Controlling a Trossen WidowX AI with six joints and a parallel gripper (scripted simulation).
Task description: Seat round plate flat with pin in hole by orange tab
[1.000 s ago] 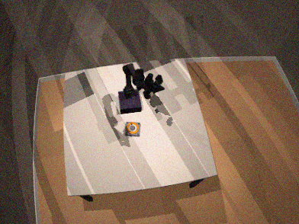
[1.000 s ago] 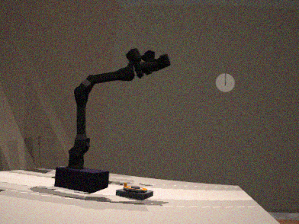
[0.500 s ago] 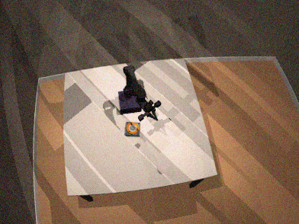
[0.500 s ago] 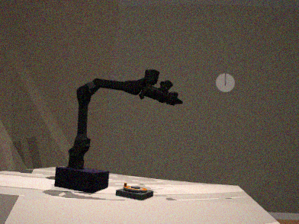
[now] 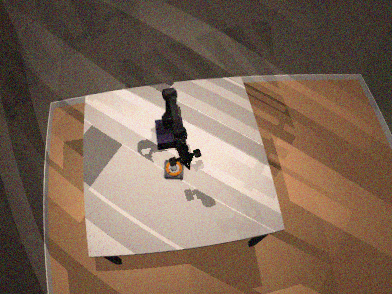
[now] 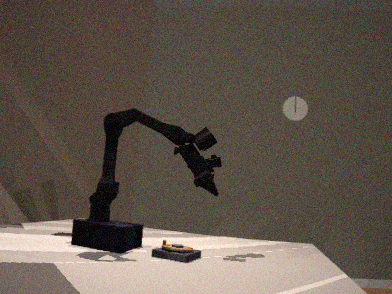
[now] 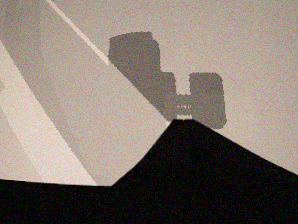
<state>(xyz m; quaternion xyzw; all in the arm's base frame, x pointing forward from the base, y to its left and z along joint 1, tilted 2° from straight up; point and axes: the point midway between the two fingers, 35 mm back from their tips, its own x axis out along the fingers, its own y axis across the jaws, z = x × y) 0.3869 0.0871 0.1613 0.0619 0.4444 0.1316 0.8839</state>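
Now: gripper tip 12 cm past the round plate, 9 cm to the left of it and 18 cm above it. Round my gripper tip: dark base (10 cm behind, 9 cm to the right, 19 cm below).
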